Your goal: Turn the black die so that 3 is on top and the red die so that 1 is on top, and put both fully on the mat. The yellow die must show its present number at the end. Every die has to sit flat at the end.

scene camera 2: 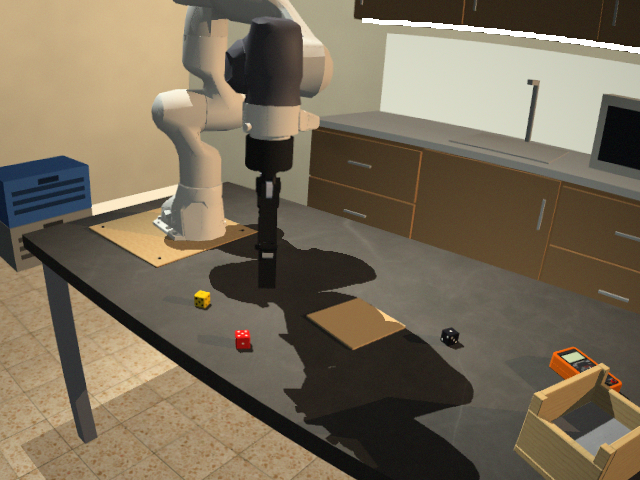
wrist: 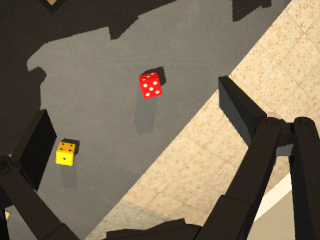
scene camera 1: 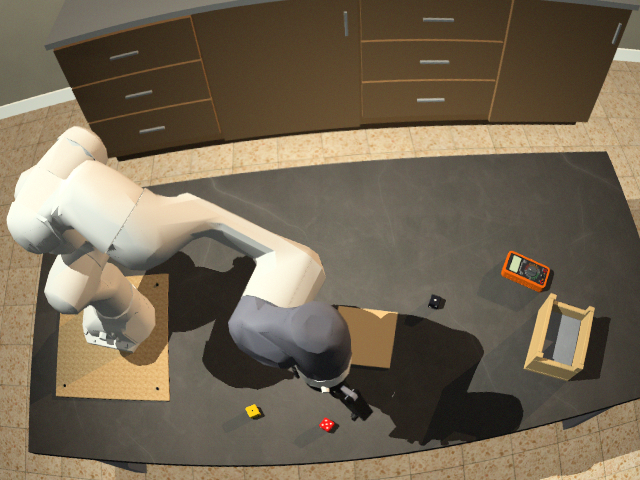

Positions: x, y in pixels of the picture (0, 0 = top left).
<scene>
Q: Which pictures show the wooden box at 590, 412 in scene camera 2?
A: Scene camera 2 and scene camera 1 only.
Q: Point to a tan mat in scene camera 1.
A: At 372, 332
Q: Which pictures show my gripper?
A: Scene camera 2, the wrist view and scene camera 1: all of them.
</scene>
